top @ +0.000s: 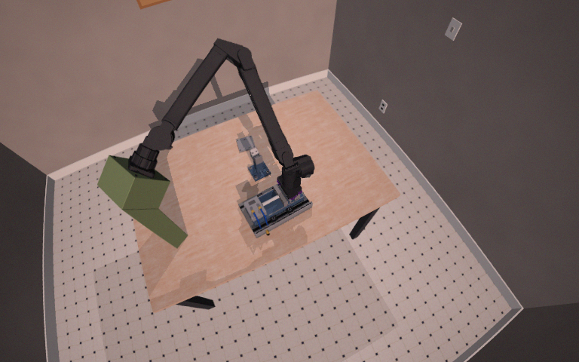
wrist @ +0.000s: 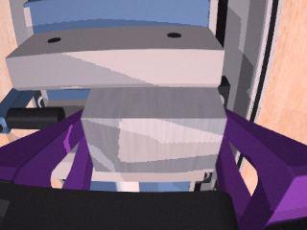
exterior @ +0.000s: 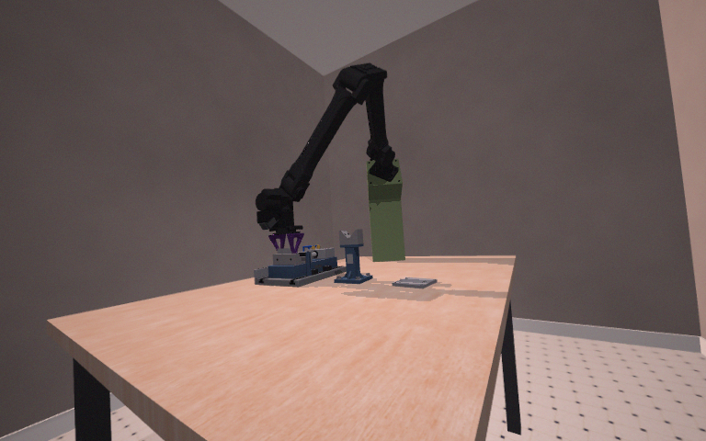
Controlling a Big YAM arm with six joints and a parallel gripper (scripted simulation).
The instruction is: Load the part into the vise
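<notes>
My gripper is now 1 cm above the part. From my hand the other things lie so: fixed jaw 3 cm to the left, 2 cm below, 2 cm ahead; then work stop rod 6 cm to the left, 3 cm behind, 1 cm below; then moving jaw 4 cm behind, 2 cm below.
</notes>
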